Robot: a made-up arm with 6 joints. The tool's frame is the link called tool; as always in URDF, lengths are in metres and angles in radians. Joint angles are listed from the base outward. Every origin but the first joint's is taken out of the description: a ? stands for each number. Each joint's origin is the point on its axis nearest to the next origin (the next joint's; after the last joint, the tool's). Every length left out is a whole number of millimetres.
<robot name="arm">
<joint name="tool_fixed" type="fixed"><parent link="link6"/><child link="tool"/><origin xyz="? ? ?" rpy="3.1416 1.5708 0"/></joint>
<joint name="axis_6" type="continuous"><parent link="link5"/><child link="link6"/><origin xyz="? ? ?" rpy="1.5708 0 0"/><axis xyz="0 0 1"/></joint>
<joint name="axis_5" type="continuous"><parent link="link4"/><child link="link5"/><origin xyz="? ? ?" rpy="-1.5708 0 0"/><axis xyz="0 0 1"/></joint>
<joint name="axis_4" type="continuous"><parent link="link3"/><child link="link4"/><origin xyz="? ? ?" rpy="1.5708 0 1.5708"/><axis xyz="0 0 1"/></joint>
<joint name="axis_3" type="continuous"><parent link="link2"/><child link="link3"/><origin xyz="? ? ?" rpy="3.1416 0 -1.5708"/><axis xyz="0 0 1"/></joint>
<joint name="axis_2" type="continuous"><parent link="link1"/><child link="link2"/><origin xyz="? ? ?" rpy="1.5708 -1.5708 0"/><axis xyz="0 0 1"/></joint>
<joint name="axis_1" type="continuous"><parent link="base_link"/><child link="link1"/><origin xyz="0 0 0.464" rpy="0 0 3.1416"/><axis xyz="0 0 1"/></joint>
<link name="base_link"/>
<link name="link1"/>
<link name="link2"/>
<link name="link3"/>
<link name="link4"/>
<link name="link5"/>
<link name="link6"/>
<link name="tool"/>
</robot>
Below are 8 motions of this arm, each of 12 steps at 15 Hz.
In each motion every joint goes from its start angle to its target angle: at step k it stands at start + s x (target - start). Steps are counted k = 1, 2, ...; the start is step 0. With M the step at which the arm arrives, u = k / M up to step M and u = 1 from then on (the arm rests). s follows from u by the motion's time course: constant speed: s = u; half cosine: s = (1 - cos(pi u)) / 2; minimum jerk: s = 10 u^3 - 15 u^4 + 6 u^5.
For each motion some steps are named. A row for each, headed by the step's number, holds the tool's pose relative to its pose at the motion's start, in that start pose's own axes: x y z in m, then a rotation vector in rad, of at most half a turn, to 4 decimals.
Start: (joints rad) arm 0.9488 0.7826 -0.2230 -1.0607 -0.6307 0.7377
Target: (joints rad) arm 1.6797 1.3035 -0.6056 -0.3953 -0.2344 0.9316
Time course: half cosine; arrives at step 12
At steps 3, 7, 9, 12:
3: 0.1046 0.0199 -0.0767 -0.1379 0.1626 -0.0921
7: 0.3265 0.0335 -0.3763 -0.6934 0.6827 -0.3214
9: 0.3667 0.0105 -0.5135 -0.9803 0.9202 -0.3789
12: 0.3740 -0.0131 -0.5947 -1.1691 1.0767 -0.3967

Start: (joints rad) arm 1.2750 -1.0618 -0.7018 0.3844 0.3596 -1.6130
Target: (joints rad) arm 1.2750 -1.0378 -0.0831 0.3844 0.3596 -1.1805
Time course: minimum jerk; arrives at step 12
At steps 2, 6, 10, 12:
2: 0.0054 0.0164 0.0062 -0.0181 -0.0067 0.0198
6: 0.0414 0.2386 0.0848 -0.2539 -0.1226 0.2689
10: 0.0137 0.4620 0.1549 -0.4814 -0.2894 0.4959
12: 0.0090 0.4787 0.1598 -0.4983 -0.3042 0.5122

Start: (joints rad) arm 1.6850 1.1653 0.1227 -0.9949 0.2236 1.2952
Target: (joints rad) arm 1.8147 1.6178 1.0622 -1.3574 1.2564 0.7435
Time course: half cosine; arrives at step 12
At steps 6, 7, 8, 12:
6: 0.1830 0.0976 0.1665 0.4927 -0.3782 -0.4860
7: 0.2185 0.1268 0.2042 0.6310 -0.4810 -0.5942
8: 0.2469 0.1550 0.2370 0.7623 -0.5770 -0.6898
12: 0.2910 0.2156 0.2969 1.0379 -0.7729 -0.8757

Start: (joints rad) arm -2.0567 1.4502 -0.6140 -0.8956 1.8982 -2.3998
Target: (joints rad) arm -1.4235 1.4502 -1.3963 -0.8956 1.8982 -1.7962
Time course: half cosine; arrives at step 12
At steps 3, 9, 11, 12:
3: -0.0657 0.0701 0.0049 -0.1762 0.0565 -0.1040
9: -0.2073 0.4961 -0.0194 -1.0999 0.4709 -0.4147
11: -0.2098 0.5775 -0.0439 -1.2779 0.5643 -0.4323
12: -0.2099 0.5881 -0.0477 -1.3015 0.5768 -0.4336

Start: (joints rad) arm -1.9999 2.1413 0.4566 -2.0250 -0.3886 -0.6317
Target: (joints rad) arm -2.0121 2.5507 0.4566 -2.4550 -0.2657 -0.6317
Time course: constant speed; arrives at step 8
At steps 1, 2, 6, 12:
1: 0.0208 -0.0268 0.0586 0.0682 -0.0442 0.0055
2: 0.0388 -0.0548 0.1173 0.1356 -0.0902 0.0123
6: 0.0815 -0.1779 0.3513 0.3954 -0.2912 0.0541
12: 0.0855 -0.2451 0.4663 0.5190 -0.4009 0.0835

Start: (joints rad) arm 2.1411 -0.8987 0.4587 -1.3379 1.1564 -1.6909
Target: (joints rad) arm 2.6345 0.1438 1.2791 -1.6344 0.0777 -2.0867
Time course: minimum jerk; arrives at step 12
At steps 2, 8, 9, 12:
2: 0.0101 -0.0220 0.0251 0.0195 -0.0333 -0.0398
8: -0.1322 -0.4139 0.6338 0.6384 -0.7966 -0.7847
9: -0.2086 -0.4501 0.7101 0.7515 -0.9079 -0.8734
12: -0.2947 -0.4787 0.7770 0.8665 -1.0159 -0.9561

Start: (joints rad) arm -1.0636 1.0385 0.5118 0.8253 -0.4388 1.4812
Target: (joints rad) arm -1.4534 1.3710 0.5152 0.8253 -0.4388 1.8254
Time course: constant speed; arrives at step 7
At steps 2, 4, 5, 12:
2: 0.1413 0.1662 -0.0313 -0.0458 -0.0253 0.1336
4: 0.2604 0.3510 -0.0488 -0.0842 -0.0705 0.2597
5: 0.3110 0.4488 -0.0514 -0.1004 -0.1002 0.3191
12: 0.3936 0.6511 -0.0423 -0.1266 -0.1727 0.4287

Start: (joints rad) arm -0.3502 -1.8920 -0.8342 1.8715 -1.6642 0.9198
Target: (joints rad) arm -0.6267 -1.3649 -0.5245 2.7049 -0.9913 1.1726
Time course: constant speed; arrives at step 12
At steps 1, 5, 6, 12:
1: -0.0192 -0.0289 0.0057 -0.0361 0.0421 -0.0952
5: -0.0960 -0.1371 0.0539 -0.2333 0.2164 -0.4656
6: -0.1142 -0.1620 0.0721 -0.2951 0.2612 -0.5545
12: -0.2015 -0.2870 0.2263 -0.7597 0.5362 -1.0428

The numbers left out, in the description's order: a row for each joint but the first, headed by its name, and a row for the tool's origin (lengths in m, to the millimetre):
tool: 0 0 0
axis_6: 0 0 0
axis_5: 0 0.131 0
axis_4: -0.848 0 0
axis_3: 0.842 0 0
axis_2: 0 0 0

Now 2 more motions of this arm.
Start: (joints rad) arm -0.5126 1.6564 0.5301 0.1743 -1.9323 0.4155
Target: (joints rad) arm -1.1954 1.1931 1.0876 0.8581 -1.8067 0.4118
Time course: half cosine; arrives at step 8
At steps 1, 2, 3, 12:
1: -0.0262 -0.0242 -0.0404 0.0186 -0.0389 -0.0128
2: -0.0896 -0.0961 -0.1651 0.0817 -0.1463 -0.0471
3: -0.1504 -0.2069 -0.3751 0.2029 -0.2950 -0.0917
12: 0.0777 -0.5142 -1.4098 1.0078 -0.6599 -0.1792

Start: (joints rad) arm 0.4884 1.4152 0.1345 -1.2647 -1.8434 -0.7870
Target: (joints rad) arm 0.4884 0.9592 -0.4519 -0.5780 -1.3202 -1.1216
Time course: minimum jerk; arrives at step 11
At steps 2, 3, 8, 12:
2: 0.0017 -0.0146 -0.0109 0.0283 -0.0354 -0.0044
3: 0.0053 -0.0425 -0.0309 0.0794 -0.1021 -0.0122
8: 0.0561 -0.3061 -0.1799 0.4014 -0.7075 -0.0534
12: 0.0686 -0.3540 -0.1993 0.4304 -0.8126 -0.0553

